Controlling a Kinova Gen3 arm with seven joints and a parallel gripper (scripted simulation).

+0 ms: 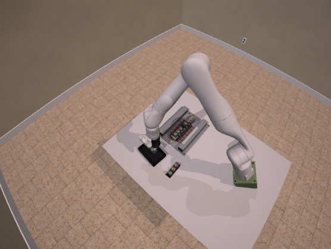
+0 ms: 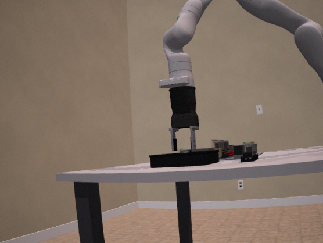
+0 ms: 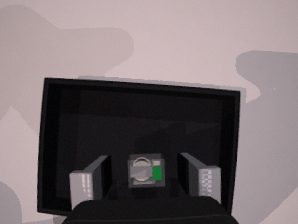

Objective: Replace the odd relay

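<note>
Right now the black tray is 40 mm below my hand, 10 mm to the left of it and 10 mm behind it. Also, from my hand: spare holder (180 mm behind, 50 mm to the right, 50 mm below); relay panel (280 mm to the right, 60 mm below, 30 mm ahead); red wiring (270 mm to the right, 40 mm below, 20 mm behind).
</note>
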